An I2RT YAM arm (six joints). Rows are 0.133 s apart.
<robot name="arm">
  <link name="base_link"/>
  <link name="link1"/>
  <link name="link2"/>
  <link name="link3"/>
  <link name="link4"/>
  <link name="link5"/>
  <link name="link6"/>
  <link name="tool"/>
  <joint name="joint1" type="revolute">
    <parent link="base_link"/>
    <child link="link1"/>
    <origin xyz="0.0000 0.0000 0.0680"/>
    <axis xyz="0 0 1"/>
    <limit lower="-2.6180" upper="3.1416"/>
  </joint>
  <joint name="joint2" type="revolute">
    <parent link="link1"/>
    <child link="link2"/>
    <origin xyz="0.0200 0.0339 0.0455"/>
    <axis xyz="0 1 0"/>
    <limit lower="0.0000" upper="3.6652"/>
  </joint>
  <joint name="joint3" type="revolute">
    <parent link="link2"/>
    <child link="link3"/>
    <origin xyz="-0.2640 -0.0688 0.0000"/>
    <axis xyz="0 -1 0"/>
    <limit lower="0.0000" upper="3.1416"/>
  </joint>
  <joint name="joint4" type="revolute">
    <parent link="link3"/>
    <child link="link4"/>
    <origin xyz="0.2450 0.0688 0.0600"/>
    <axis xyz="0 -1 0"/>
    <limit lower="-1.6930" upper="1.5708"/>
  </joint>
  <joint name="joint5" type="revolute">
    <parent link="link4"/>
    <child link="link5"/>
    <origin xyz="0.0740 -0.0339 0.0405"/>
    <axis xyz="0 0 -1"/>
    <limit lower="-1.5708" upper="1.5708"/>
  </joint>
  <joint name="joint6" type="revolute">
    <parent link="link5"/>
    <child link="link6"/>
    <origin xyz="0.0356 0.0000 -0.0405"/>
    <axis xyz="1 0 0"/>
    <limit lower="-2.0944" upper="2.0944"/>
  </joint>
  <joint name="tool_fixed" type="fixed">
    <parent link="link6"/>
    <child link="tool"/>
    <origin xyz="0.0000 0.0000 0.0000" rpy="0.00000 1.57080 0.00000"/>
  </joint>
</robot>
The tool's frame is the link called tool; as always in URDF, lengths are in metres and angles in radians.
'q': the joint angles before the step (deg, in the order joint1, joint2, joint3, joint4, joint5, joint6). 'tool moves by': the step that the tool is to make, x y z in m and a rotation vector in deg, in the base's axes. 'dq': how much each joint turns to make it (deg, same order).
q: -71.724, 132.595, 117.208, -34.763, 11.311, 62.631
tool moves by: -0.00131, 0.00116, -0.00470, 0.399, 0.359, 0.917
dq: -0.131, -0.262, -1.420, 0.852, -0.503, -0.962
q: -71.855, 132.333, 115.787, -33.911, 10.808, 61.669
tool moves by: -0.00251, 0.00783, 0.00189, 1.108, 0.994, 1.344
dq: -0.021, -1.880, -2.448, -0.525, -0.393, -1.463
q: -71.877, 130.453, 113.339, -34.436, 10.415, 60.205
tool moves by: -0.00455, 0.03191, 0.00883, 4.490, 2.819, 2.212
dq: 0.678, -6.579, -7.517, -3.848, 0.109, -2.010
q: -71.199, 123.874, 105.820, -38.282, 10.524, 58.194
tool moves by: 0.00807, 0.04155, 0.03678, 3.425, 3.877, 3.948
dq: 2.842, -7.648, -2.401, -9.357, 1.509, -2.273
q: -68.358, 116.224, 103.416, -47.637, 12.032, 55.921
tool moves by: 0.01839, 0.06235, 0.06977, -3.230, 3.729, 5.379
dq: 6.252, -10.863, 0.524, -9.595, 4.525, -1.704
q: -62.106, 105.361, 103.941, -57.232, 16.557, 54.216
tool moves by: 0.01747, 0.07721, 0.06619, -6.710, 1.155, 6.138
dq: 9.398, -10.512, 1.858, -7.388, 5.616, 0.153
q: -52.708, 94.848, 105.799, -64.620, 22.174, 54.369
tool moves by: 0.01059, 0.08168, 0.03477, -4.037, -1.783, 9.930
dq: 12.197, -9.616, -1.879, -3.958, 2.558, 0.941
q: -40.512, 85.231, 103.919, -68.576, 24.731, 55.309
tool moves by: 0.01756, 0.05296, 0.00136, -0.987, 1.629, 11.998
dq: 11.497, -3.628, -2.776, -0.919, 1.006, -1.660
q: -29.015, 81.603, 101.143, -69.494, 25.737, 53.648
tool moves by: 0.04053, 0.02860, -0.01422, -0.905, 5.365, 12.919
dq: 9.027, 3.781, 0.130, 1.530, -0.088, -5.486
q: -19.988, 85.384, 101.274, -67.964, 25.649, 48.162
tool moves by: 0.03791, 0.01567, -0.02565, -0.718, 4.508, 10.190
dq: 4.896, 4.348, -1.860, 4.656, -1.573, -6.010
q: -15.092, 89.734, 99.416, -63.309, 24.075, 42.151
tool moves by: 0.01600, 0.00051, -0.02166, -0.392, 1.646, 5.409
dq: 0.590, 1.334, -3.910, 5.595, -2.229, -4.721
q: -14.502, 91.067, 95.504, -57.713, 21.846, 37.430
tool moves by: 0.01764, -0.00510, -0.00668, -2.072, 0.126, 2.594
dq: -0.088, 2.884, 0.961, 3.672, -0.022, -3.628
